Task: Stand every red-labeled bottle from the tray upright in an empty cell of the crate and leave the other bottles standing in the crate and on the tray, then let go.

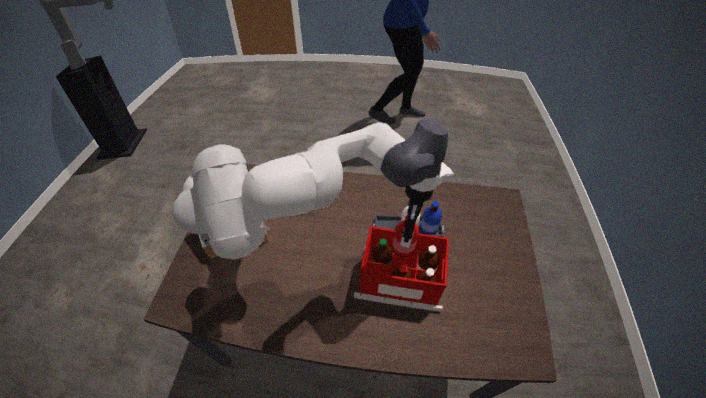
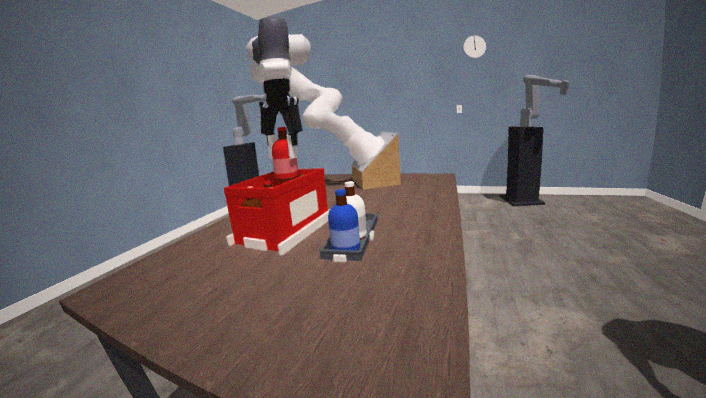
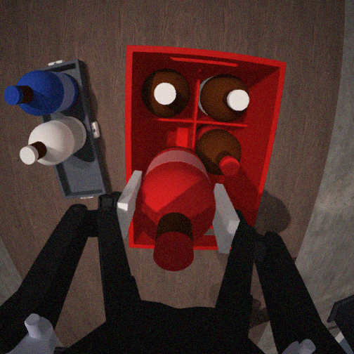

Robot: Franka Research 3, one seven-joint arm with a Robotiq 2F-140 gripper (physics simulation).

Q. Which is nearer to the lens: the blue bottle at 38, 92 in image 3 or the red bottle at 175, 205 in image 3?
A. The red bottle.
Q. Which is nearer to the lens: the white-capped bottle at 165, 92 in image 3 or the red bottle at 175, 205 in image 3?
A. The red bottle.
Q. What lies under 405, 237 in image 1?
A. My gripper.
